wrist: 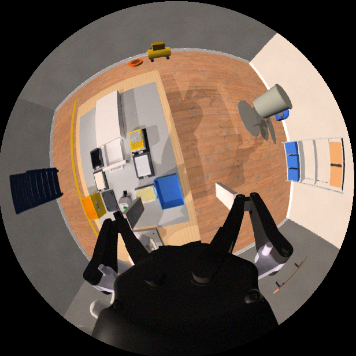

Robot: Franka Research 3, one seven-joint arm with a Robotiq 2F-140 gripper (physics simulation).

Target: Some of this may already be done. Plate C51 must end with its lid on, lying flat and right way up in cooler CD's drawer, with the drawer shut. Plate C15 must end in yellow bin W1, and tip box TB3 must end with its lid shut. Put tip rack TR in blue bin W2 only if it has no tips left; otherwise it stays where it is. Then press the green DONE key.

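Note:
My gripper (178, 197) is open and empty, high above the table. A white cooler (109, 117) stands at the table's upper left, its white drawer (114, 151) pulled out. A yellow-topped box (136, 140) stands right of the drawer, above a white-topped plate (143, 165) with a dark surround. A pale yellow rack (146, 194) lies beside the blue bin (169, 190); its tips are too small to tell. A yellow-orange bin (90, 207) is at the lower left. The green key (125, 207) shows on a small device. Labels on plates and boxes are unreadable.
Left of the drawer are a black item (96, 158) and a cream-topped item (100, 180). A dark grey item (110, 200) is beside the yellow-orange bin. A metal-coloured unit (148, 239) stands near the lower table edge, partly hidden by my gripper.

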